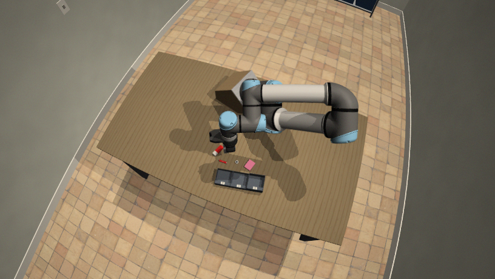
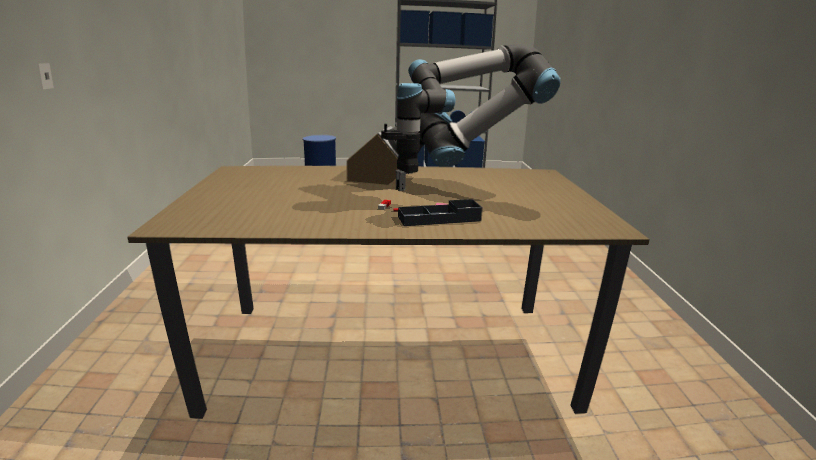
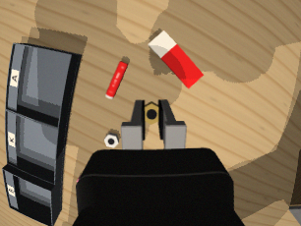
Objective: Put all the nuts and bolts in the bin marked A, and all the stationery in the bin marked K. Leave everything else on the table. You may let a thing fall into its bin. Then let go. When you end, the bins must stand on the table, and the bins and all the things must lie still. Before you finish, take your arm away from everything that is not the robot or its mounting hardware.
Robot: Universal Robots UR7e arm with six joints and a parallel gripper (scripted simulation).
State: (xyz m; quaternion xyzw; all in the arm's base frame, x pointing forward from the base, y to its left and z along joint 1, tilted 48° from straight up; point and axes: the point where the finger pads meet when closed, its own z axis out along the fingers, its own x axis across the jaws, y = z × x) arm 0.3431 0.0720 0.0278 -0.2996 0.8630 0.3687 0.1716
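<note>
The white nut is 7 cm to the left of my hand and 7 cm below it. Also, from my hand: brass nut: 2 cm below; then white eraser: 7 cm below, 5 cm to the right, 1 cm ahead; then red cylinder: 7 cm below, 4 cm ahead, 1 cm to the left.
</note>
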